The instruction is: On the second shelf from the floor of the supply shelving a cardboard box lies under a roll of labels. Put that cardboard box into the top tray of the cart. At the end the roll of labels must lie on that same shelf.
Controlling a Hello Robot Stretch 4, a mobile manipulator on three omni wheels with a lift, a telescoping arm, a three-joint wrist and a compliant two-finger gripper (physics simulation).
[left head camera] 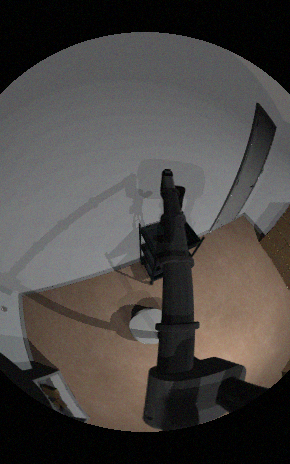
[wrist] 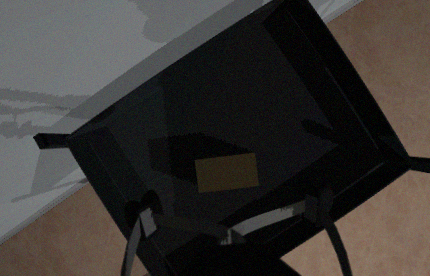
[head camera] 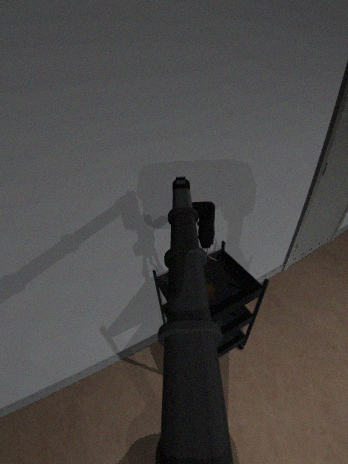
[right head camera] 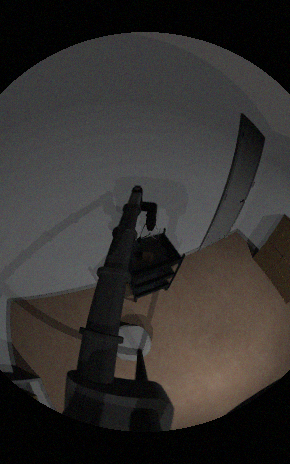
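Where they show: gripper, fingertip midpoint: [wrist: 227, 200] [head camera: 205, 268] [right head camera: 148, 242]; robot's base at its link origin: [left head camera: 148, 324] [right head camera: 130, 341].
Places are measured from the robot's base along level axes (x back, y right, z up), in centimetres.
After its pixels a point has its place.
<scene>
The cardboard box [wrist: 227, 173] {y 9.0, x -72.3, z 69.5 cm} [head camera: 210, 290] {y 11.6, x -70.6, z 69.5 cm} [right head camera: 147, 256] {y 9.1, x -70.1, z 69.0 cm} lies flat in the top tray of the dark cart [wrist: 102, 170] {y -12.3, x -74.2, z 64.8 cm} [head camera: 257, 311] {y 38.5, x -69.6, z 49.3 cm} [left head camera: 140, 245] {y -15.4, x -79.3, z 42.3 cm} [right head camera: 176, 270] {y 38.3, x -70.1, z 49.0 cm}, with dark tray floor around it. My gripper [wrist: 227, 200] {y 8.7, x -71.8, z 84.2 cm} [head camera: 212, 252] [right head camera: 150, 232] is open and empty, above the cart; in the wrist view its fingers stand wide apart, below the box in the picture and apart from it. The arm hides part of the cart in the head views. The roll of labels and the supply shelving cannot be made out in these views.
A grey wall [head camera: 90, 125] {y -27.3, x -78.6, z 144.3 cm} stands behind the cart. A tall door-like panel [head camera: 320, 200] {y 113.9, x -150.7, z 70.1 cm} [left head camera: 247, 165] {y 113.9, x -150.7, z 124.9 cm} [right head camera: 232, 185] {y 111.5, x -149.4, z 115.7 cm} is to the right. A brown box-like piece [left head camera: 280, 250] {y 247.9, x -84.7, z 29.1 cm} [right head camera: 275, 260] {y 245.4, x -89.2, z 34.1 cm} stands at the far right. A light-framed object [left head camera: 70, 397] shows at the lower left.
</scene>
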